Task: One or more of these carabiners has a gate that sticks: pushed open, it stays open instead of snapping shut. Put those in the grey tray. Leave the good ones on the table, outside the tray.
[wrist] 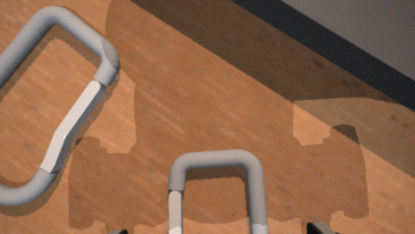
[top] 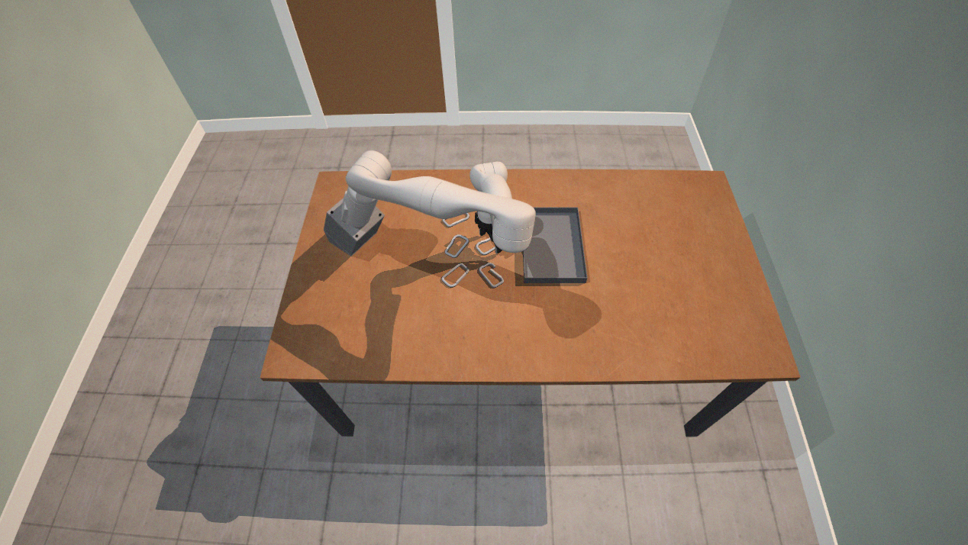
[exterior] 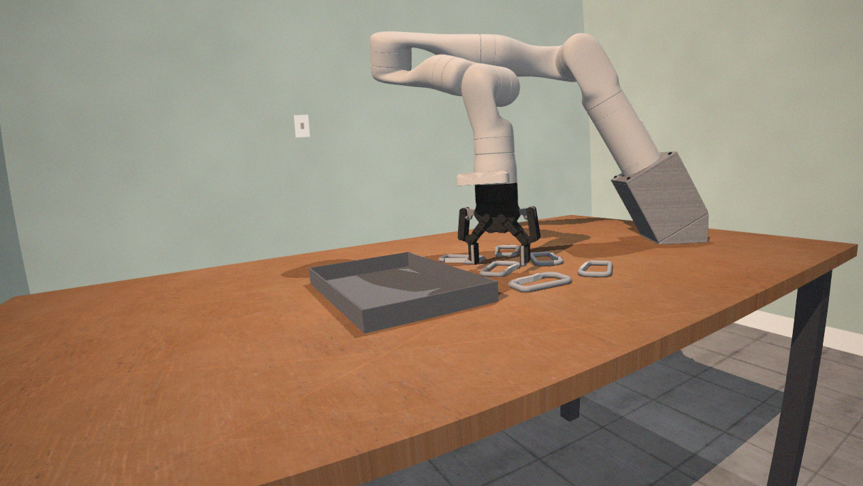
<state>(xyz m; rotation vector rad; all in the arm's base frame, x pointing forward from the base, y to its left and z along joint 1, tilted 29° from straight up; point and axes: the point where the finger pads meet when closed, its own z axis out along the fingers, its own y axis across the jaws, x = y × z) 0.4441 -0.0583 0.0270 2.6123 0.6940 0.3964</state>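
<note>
The carabiner gate lies 9 cm to the left of my hand, 2 cm ahead of it and 1 cm below it. The rest, counted from my hand: grey tray (21 cm ahead, 4 cm to the right, 1 cm below).
</note>
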